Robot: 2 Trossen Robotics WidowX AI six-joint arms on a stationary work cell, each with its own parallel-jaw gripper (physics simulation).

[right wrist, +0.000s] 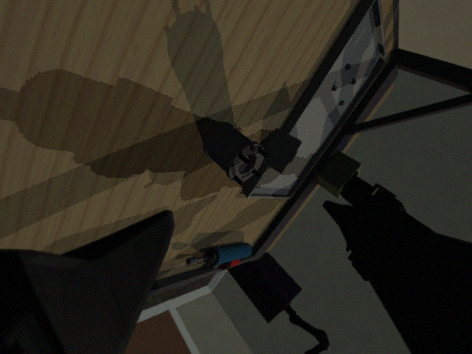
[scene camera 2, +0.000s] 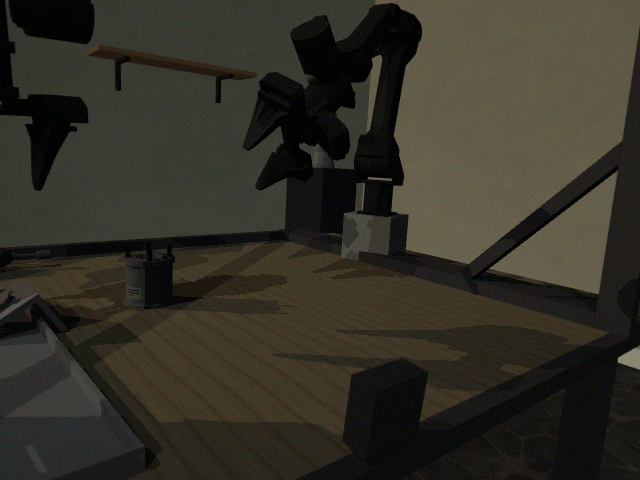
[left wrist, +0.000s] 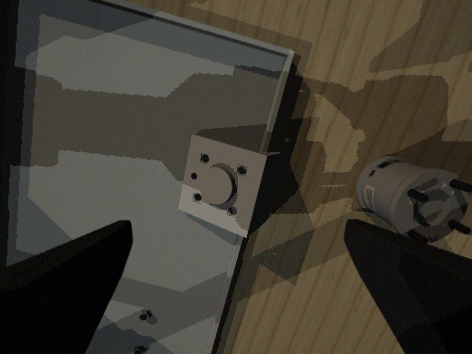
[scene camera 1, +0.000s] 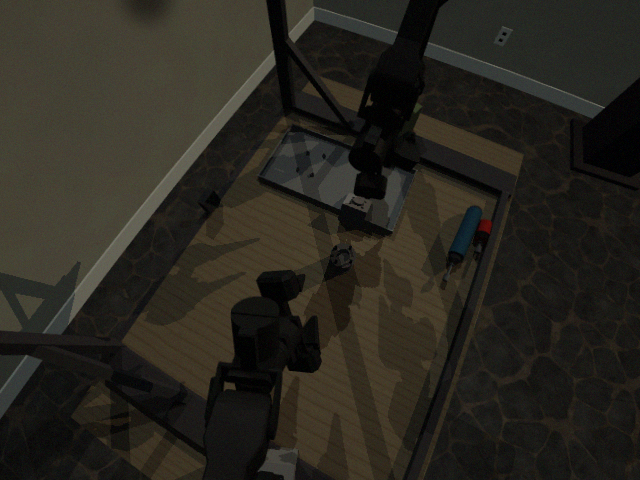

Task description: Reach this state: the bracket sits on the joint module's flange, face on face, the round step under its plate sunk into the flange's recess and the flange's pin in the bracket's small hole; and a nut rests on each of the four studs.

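Places are measured from the left arm's base along level axes (x ahead, y left, z up), in metres.
Pixels of known places: left gripper, fingertip midpoint: (right wrist: 333, 196) (left wrist: 240, 230); right gripper, fingertip midpoint: (right wrist: 255, 216) (scene camera 2: 251, 169) (scene camera 1: 309, 296); left arm's base, link origin: (right wrist: 349, 182); right arm's base, link origin: (scene camera 2: 376, 213).
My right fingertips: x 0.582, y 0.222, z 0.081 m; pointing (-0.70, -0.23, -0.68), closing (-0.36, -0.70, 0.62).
For each thing: its top centre in the pictures, then the offset to it from my right fingertips.
- joint module, top centre: (left wrist: 446, 215) (right wrist: 254, 169) (scene camera 2: 148, 245) (scene camera 1: 343, 253) 0.138 m back, 0.029 m right, 0.101 m down
- bracket, top centre: (left wrist: 233, 194) (scene camera 2: 9, 288) (right wrist: 295, 159) (scene camera 1: 357, 202) 0.276 m back, 0.107 m right, 0.129 m down
- tray, top centre: (left wrist: 116, 258) (right wrist: 323, 124) (scene camera 1: 338, 172) 0.326 m back, 0.222 m right, 0.159 m down
- blue screwdriver-like tool, top centre: (right wrist: 228, 261) (scene camera 1: 465, 239) 0.398 m back, 0.165 m left, 0.131 m down
- dark block, top centre: (scene camera 2: 388, 370) (scene camera 1: 205, 196) 0.001 m ahead, 0.406 m right, 0.117 m down
The joint module (scene camera 1: 342, 258) (scene camera 2: 148, 281) (left wrist: 385, 192) (right wrist: 247, 162) stands upright on the table, its flange with four bare studs facing up. The bracket (scene camera 1: 354, 209) (scene camera 2: 20, 308) (left wrist: 220, 185) sits tilted at the tray's edge, apart from the module, its plate with the round step and holes facing up. Several small dark nuts (scene camera 1: 311, 174) (left wrist: 145, 316) (right wrist: 347, 66) lie loose in the tray (scene camera 1: 299, 194) (left wrist: 278, 100). My left gripper (left wrist: 240, 230) is open and empty, above the bracket and tray edge. My right gripper (scene camera 1: 308, 299) (scene camera 2: 253, 167) is open and empty, high over the table beside the module.
A blue screwdriver-like tool (scene camera 1: 466, 229) (right wrist: 234, 254) and a red-handled one (scene camera 1: 484, 227) lie near the table's right edge in scene camera 1. A dark block (scene camera 2: 385, 413) stands at the table's near edge in scene camera 2. Dark frame posts (scene camera 1: 281, 72) rise at the table's corners.
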